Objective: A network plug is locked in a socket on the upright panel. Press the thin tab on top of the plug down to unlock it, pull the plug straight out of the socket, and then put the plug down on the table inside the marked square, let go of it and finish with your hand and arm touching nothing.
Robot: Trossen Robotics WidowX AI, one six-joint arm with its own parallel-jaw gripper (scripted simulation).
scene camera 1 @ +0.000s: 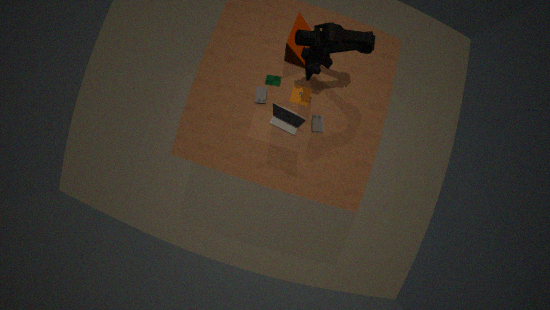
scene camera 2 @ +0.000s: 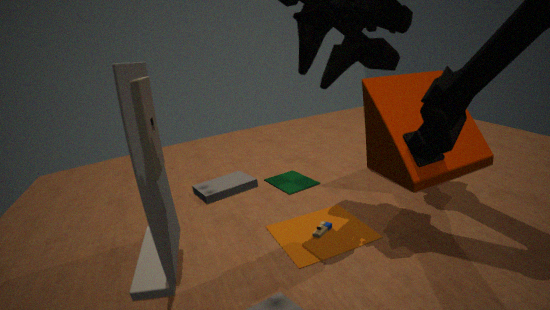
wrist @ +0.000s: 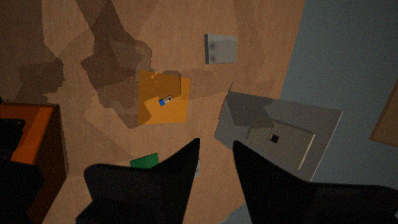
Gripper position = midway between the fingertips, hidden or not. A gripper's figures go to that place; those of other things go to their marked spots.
Labels:
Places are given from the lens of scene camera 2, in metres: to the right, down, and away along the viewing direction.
gripper [scene camera 2: 312, 81]: 0.04, -0.09, 0.41
green patch [scene camera 2: 291, 182]: 0.03, 0.05, 0.64
grey upright panel [scene camera 2: 155, 274]: -0.14, 0.14, 0.38
The marked spots on the green patch and the grey upright panel are 0.33 m apart.

